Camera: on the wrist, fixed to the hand. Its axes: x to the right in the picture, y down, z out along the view.
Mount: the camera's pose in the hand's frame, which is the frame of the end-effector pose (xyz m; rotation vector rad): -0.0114 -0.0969 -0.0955 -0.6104 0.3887 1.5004
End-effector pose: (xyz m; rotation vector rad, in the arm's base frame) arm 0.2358 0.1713 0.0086 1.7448 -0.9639 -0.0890
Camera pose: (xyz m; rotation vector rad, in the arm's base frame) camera 0.3293 0.2597 -0.0369 0.1884 -1.4915 0.7990
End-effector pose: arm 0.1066 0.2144 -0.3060 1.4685 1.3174 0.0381
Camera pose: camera -0.0236 0.2478 -0.3300 1.5862 0.1291 1.5865
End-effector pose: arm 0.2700 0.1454 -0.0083 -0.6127 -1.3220 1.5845
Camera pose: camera 0.3882 0.1761 0.0528 2.2914 0.8650 -1.6749
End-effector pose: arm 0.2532 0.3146 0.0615 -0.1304 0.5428 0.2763
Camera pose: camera 0.2254 0.2009 -0.0088 -0.3570 0.8513 1.9150
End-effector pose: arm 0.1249 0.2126 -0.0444 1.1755 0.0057 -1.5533
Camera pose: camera 0.1140 0.3106 -0.1388 0.6074 -0.1121 0.0359
